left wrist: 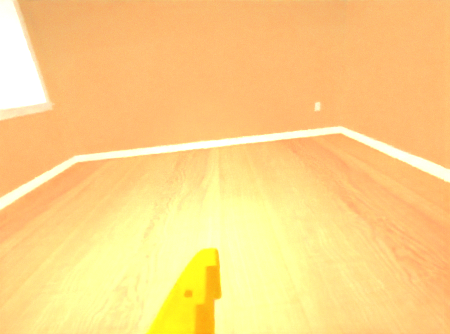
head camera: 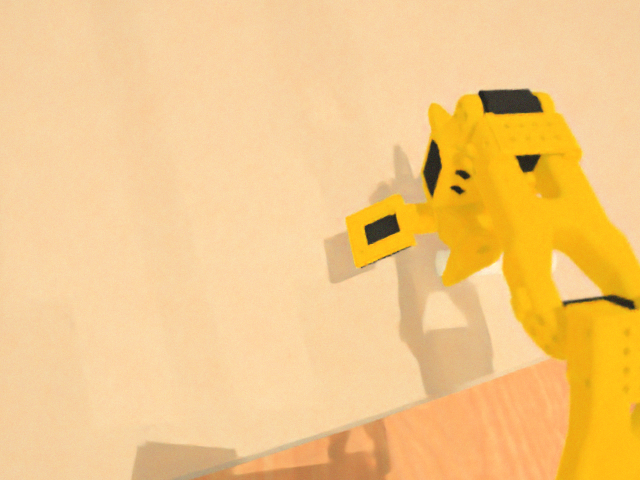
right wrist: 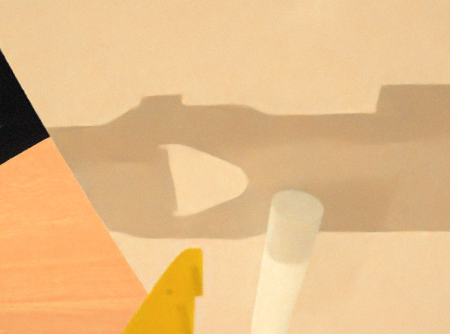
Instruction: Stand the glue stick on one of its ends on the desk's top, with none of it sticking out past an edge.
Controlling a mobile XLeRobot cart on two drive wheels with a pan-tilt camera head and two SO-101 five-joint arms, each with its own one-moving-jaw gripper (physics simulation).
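Frame: origin at the left arm's base, x ahead, y left, z up, level; metres.
Seen in the pictures: left hand, its tool point: (left wrist: 218, 265); right hand, its tool point: (head camera: 447, 278) (right wrist: 201, 265).
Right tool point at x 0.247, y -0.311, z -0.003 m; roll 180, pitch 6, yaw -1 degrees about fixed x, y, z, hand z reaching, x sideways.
Note:
A point is followed by its place in that frame.
The white glue stick (head camera: 485, 267) (right wrist: 285, 280) {x 0.277, y -0.359, z -0.033 m} lies on its side on the pale desk top (head camera: 206, 180) {x 0.396, y -0.128, z -0.055 m} (right wrist: 300, 60) {x 0.280, y -0.268, z -0.055 m}. In the head view the right arm covers part of it, and in the right wrist view its lower end runs out of the picture. My right gripper (head camera: 440, 195) (right wrist: 187, 285) is open wide and empty above the desk; one notched jaw shows in its wrist view, to the left of the stick. My left gripper (left wrist: 200, 290) is open wide, with one notched jaw showing against the floor; the glue stick does not show in the left wrist view.
The desk's edge (head camera: 330, 432) {x 0.155, y -0.211, z -0.065 m} runs diagonally across the lower head view, with wooden floor (head camera: 480, 413) {x 0.294, y -0.600, z -0.775 m} (right wrist: 50, 240) {x -0.742, y -1.121, z -0.775 m} beyond it. A black shape (right wrist: 15, 120) stands past the edge in the right wrist view. The left wrist view shows floor, walls and a white baseboard (left wrist: 215, 144) {x -3.758, y -0.770, z -0.743 m}.

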